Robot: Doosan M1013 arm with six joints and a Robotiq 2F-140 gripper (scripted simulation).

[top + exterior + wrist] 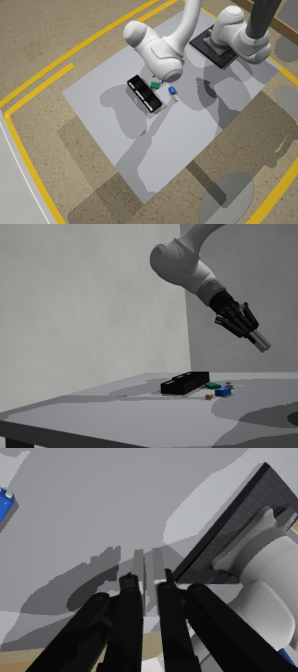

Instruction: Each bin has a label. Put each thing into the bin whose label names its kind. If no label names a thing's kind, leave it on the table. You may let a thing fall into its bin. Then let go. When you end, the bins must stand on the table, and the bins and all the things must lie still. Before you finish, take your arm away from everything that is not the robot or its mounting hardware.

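My hand is 250 mm short of the black bin tray and 130 mm above it. Round my hand: small white piece 110 mm ahead, 20 mm to the right, 140 mm below; brass nut 130 mm ahead, 80 mm to the right, 150 mm below; blue battery 90 mm ahead, 60 mm to the left, 140 mm below.
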